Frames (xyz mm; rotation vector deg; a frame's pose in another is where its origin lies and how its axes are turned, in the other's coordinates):
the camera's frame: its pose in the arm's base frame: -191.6 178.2 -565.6 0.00 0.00 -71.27
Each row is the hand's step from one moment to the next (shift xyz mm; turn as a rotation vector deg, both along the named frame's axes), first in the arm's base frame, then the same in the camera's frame.
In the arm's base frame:
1: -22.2 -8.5 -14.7 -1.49 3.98 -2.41
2: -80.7 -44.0 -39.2 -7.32 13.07 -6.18
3: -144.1 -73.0 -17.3 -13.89 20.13 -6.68
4: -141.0 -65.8 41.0 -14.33 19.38 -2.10
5: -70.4 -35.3 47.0 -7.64 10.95 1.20
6: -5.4 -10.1 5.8 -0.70 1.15 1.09
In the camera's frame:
1: 0.9 -23.8 -14.7 -4.25 -0.13 -2.41
2: 15.8 -90.6 -39.2 -14.73 -2.74 -6.18
3: 22.9 -159.9 -17.3 -23.52 -6.69 -6.68
4: 17.0 -154.7 41.0 -22.96 -7.35 -2.10
5: 10.8 -78.0 47.0 -12.82 -3.72 1.20
6: 7.8 -8.4 5.8 -1.31 -0.29 1.09

